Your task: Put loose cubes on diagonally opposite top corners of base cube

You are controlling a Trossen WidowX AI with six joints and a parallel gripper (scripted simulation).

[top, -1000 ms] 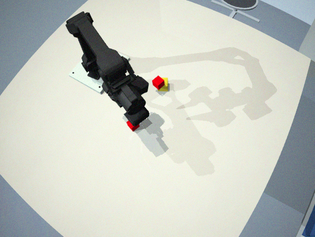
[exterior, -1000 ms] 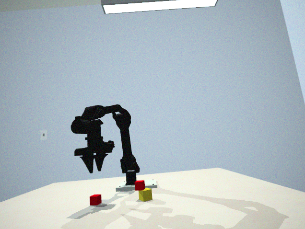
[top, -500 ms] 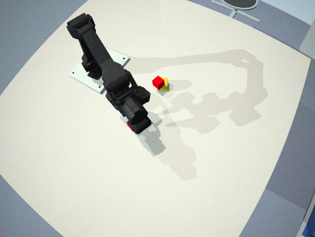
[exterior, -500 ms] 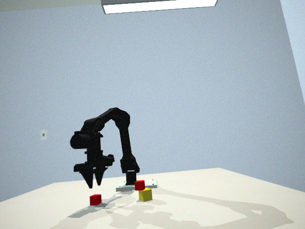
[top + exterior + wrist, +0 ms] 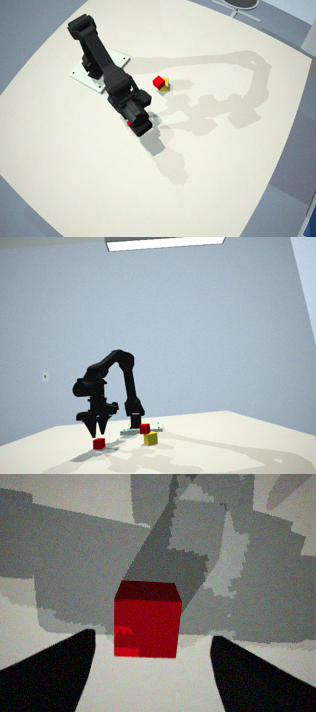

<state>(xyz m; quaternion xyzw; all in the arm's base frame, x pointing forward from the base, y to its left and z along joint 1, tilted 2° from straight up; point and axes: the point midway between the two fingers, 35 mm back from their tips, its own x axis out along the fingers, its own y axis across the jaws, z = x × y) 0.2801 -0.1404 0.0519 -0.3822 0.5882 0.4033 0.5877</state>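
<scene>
The yellow base cube is 20 mm ahead of my gripper tip, 200 mm to the left of it and 20 mm below it.
</scene>
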